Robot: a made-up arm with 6 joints. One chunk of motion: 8 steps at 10 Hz.
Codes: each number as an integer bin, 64 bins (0 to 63) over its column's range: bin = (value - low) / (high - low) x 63, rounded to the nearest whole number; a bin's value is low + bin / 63 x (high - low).
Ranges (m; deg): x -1.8..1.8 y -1.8..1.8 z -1.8..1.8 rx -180..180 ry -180..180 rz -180..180
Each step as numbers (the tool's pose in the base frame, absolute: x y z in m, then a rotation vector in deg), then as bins.
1 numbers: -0.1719 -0.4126 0.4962 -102.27 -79.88 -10.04
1 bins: 28 24 40 14 18 30
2 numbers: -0.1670 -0.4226 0.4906 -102.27 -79.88 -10.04
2 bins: 29 24 40 14 18 30
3 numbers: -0.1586 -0.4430 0.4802 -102.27 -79.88 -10.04
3 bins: 29 24 40 14 18 30
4 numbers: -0.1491 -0.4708 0.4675 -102.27 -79.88 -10.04
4 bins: 29 23 40 14 18 30
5 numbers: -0.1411 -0.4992 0.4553 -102.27 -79.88 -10.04
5 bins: 29 23 39 14 18 30
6 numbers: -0.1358 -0.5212 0.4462 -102.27 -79.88 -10.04
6 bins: 29 22 39 14 18 30
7 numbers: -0.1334 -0.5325 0.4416 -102.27 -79.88 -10.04
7 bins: 29 22 39 14 18 30
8 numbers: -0.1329 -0.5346 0.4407 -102.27 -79.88 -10.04
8 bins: 29 22 39 14 18 30
